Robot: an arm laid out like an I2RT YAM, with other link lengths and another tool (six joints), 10 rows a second.
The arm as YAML. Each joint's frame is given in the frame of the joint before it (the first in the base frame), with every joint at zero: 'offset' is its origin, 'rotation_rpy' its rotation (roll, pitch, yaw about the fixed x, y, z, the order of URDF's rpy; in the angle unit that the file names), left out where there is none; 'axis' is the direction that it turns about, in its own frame. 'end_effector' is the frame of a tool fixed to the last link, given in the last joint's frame.
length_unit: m
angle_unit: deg
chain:
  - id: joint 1
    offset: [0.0, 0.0, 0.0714]
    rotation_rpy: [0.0, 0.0, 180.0]
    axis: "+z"
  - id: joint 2
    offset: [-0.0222, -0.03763, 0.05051]
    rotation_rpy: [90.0, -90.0, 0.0]
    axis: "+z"
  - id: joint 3
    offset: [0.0, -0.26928, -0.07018]
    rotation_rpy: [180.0, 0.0, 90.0]
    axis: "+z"
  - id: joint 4
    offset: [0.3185, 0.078, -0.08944]
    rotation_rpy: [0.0, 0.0, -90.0]
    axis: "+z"
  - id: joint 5
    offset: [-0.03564, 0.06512, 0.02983]
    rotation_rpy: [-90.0, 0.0, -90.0]
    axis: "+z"
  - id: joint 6
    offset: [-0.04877, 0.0, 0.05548]
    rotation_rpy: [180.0, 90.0, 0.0]
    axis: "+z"
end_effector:
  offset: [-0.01, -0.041, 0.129]
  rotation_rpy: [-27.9, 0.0, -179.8]
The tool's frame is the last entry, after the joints.
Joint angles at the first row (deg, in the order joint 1, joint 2, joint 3, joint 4, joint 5, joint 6):
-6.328 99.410 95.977 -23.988 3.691 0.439
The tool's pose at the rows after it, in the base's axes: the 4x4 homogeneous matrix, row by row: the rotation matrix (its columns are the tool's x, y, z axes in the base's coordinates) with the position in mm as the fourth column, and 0 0 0 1 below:
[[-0.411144 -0.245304 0.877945 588.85], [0.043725 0.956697 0.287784 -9.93], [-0.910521 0.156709 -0.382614 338.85], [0 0 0 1]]
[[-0.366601 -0.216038 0.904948 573.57], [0.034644 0.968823 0.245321 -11.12], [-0.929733 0.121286 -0.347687 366.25], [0 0 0 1]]
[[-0.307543 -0.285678 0.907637 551.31], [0.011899 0.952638 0.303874 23.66], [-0.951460 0.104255 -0.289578 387.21], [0 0 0 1]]
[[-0.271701 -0.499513 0.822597 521.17], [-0.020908 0.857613 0.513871 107.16], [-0.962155 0.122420 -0.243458 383.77], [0 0 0 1]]
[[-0.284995 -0.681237 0.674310 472.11], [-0.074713 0.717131 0.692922 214.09], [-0.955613 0.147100 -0.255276 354.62], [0 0 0 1]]
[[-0.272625 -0.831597 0.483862 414.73], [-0.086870 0.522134 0.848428 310.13], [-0.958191 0.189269 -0.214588 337.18], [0 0 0 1]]
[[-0.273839 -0.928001 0.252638 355.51], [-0.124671 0.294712 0.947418 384.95], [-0.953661 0.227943 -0.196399 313.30], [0 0 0 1]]
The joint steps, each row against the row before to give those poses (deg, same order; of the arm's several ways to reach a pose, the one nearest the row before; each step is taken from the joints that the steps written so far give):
0.527 -2.020 1.582 -0.615 2.181 -0.527
0.703 -3.687 -0.871 -0.006 3.076 0.000
3.242 -5.781 -4.638 2.540 -0.506 0.000
6.668 -5.543 -7.462 4.043 -6.841 0.000
12.030 -3.612 -7.556 2.636 -1.596 0.522
11.081 -1.160 -5.137 4.915 -3.684 2.290
8.510 1.571 -3.078 4.308 -6.237 0.704

